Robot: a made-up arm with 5 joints.
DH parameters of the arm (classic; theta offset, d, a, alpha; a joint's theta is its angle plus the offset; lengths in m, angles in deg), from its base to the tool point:
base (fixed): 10.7 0 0.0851 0
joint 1: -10.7 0.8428 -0.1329 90
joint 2: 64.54 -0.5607 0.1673 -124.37
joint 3: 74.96 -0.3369 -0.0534 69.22
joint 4: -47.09 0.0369 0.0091 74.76
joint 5: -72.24 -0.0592 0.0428 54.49
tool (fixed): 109.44 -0.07 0 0
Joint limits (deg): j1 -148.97..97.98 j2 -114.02..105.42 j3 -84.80..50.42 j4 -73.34..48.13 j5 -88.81..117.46
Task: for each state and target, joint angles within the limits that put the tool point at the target. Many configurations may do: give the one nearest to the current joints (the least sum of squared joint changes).
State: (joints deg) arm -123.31 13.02 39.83 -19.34 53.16
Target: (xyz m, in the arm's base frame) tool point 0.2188 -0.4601 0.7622
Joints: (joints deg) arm -134.68 -14.08 44.83 -24.13 45.71
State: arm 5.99 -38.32 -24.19 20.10 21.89
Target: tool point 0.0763 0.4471 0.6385
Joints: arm 23.24 -50.93 -47.91 2.88 30.67
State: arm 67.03 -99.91 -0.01 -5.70 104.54
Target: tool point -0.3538 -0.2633 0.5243
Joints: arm 97.98 -114.02 45.44 -9.96 94.26
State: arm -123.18 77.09 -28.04 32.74 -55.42
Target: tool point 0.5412 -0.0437 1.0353
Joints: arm -85.75 42.24 -49.75 41.88 -53.87
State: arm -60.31 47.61 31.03 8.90 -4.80
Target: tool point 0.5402 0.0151 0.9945
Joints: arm -69.75 28.17 27.13 7.40 1.79
